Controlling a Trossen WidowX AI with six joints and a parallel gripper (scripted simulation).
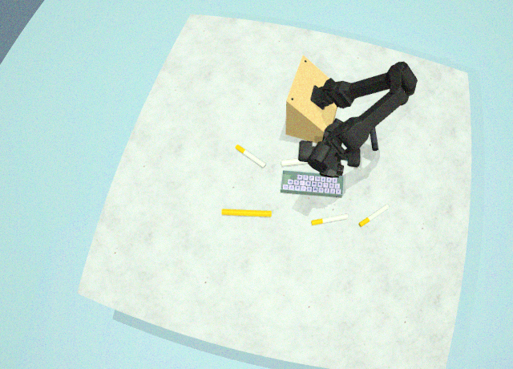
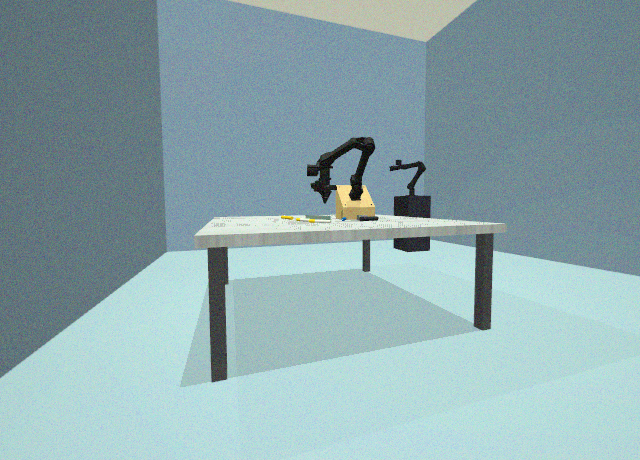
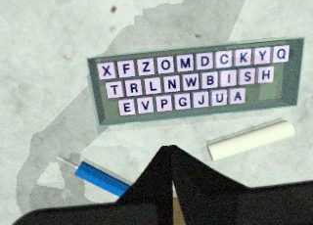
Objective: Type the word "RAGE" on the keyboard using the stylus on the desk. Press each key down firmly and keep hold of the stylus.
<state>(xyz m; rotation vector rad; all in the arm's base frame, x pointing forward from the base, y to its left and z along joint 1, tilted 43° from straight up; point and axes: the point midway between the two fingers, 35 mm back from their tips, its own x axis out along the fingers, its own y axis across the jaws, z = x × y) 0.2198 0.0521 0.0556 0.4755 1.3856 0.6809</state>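
Now: the blue stylus 8 cm behind my gripper tip, 8 cm to the left of it and 9 cm below it. The rest, counted from my gripper tip: white cylinder: 3 cm behind, 11 cm to the right, 9 cm below; then dark cylinder: 21 cm behind, 14 cm to the left, 8 cm below; then white stylus tip: 7 cm behind, 11 cm to the left, 9 cm below.
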